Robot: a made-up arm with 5 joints.
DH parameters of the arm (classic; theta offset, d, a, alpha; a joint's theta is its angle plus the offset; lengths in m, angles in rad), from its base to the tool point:
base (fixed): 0 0 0.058 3.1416
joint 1: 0 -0.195 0.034 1.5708
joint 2: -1.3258 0 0.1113 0
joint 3: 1.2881 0 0.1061 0
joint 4: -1.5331 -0.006 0 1.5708
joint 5: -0.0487 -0.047 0 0
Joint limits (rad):
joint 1: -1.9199..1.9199
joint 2: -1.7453..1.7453
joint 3: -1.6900..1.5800
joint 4: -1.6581..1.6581
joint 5: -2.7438..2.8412
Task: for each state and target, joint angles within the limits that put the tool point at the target. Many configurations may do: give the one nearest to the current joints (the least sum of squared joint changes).
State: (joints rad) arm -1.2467 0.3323 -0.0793 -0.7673 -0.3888
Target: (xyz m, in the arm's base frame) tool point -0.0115 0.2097 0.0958
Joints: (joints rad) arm -1.9180 1.0916 0.1313 -0.6182 -0.3888
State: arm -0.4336 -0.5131 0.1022 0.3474 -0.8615
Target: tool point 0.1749 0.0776 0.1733
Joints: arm -0.6288 0.0499 0.8649 0.5281 -0.8615
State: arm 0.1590 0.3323 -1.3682 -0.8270 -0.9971
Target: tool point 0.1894 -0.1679 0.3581
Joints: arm 0.8786 0.7760 -1.3185 -1.1245 -0.9971
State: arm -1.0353 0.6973 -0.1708 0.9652 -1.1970
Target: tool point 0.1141 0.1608 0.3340
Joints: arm -1.2704 -0.1745 -0.3396 1.1429 -1.1970
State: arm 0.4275 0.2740 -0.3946 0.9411 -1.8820
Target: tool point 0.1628 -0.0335 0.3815
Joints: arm 0.2548 -0.5003 -0.4540 1.1688 -1.8820
